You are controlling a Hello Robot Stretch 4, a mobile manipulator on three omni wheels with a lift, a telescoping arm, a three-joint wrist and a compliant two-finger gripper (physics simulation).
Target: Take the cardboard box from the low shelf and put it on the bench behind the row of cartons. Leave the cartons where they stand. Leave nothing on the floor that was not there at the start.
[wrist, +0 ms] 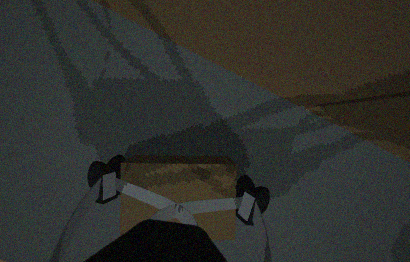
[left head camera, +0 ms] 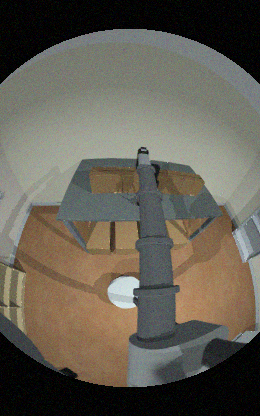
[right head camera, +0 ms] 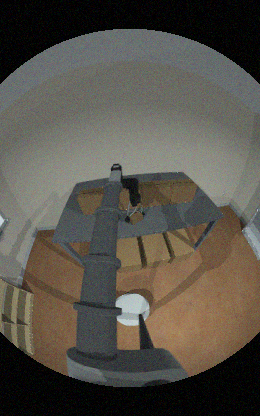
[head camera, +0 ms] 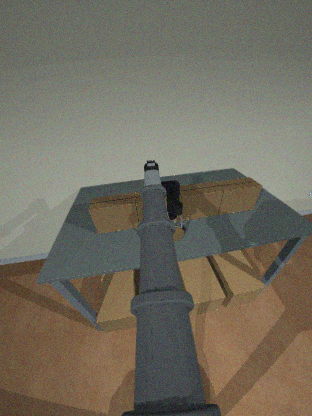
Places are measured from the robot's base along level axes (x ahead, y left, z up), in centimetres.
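Where they show: gripper, fingertip midpoint: (wrist: 181,181); robot's base at its link origin: (left head camera: 124,290) (right head camera: 131,308).
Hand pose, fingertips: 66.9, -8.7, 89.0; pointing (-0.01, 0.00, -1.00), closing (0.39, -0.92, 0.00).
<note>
Each offset is from my fingertips to the top centre of the thing, as dx, dy, dz. "*": to the spot under its first point. Level surfaces: height alone.
My gripper (head camera: 180,226) (right head camera: 135,215) (wrist: 181,181) is shut on the cardboard box @(-0.5, -0.3, +4.7) (head camera: 179,234) (right head camera: 136,218) (wrist: 215,225), with one fingertip at each side of it. It holds the box above the bench @(dz -0.3) (head camera: 225,242) (left head camera: 100,210) (right head camera: 200,216) (wrist: 45,150), on the near side of the row of cartons (head camera: 205,201) (left head camera: 105,181) (right head camera: 175,191) (wrist: 300,45). The cartons stand side by side along the bench; my arm hides part of the row in the head views. In the left head view the arm largely hides the gripper and the box.
Several wide boxes @(* +5.5, -24.8, -64.7) (head camera: 200,280) (left head camera: 125,237) (right head camera: 155,250) lie under the bench. A white round object (left head camera: 121,292) (right head camera: 132,302) is on the floor before it. A beige slatted unit (left head camera: 19,290) (right head camera: 27,325) stands at the left. The wall rises behind the bench.
</note>
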